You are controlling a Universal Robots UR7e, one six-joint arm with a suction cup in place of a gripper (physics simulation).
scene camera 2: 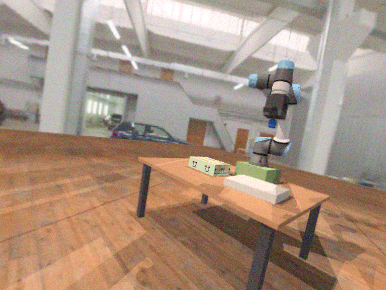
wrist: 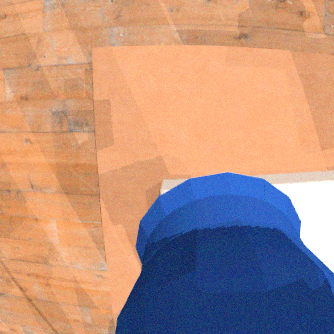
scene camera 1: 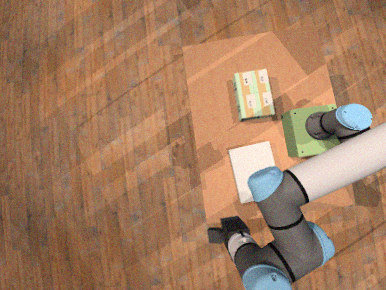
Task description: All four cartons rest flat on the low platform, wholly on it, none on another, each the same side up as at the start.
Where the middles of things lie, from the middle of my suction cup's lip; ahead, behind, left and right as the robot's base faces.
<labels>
Right now my suction cup is 360 mm above the low white platform (scene camera 1: 246,160), 230 mm past it and 120 mm to the left of it.
</labels>
